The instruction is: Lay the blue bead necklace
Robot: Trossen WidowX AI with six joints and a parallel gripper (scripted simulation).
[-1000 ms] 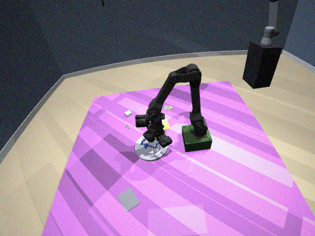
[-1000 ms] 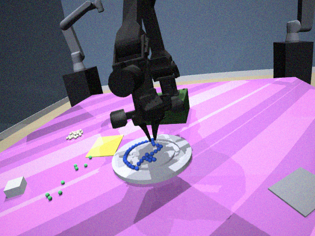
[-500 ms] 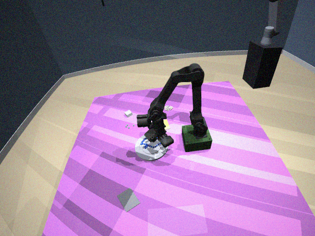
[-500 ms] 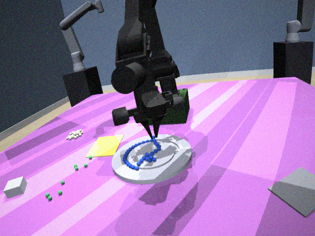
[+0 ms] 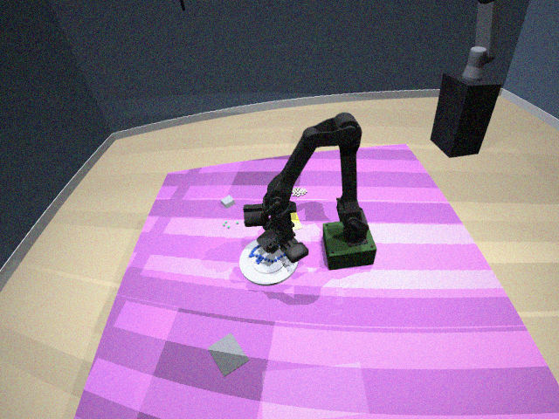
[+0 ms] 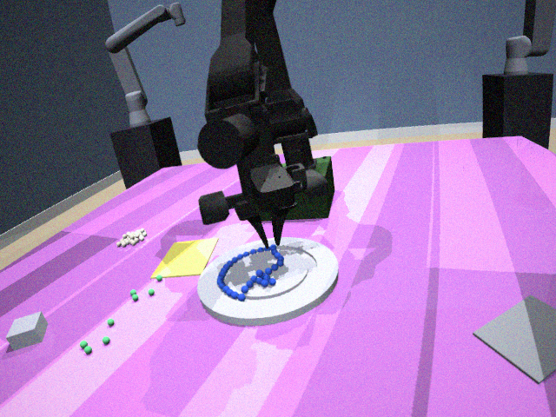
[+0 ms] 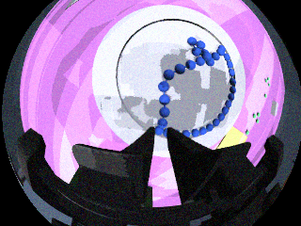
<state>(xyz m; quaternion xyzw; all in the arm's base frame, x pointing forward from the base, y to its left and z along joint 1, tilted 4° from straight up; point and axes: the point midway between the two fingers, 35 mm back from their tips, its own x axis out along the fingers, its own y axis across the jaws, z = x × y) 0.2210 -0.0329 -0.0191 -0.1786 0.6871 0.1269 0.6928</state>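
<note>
Now: the round white bead board 60 mm ahead of my gripper tip and 10 mm below it. From my gripper tip the other things lie so: yellow sheet (10 mm behind, 160 mm to the right, 20 mm below); grey tile (200 mm ahead, 310 mm to the left, 20 mm below); cube (210 mm ahead, 330 mm to the right).
</note>
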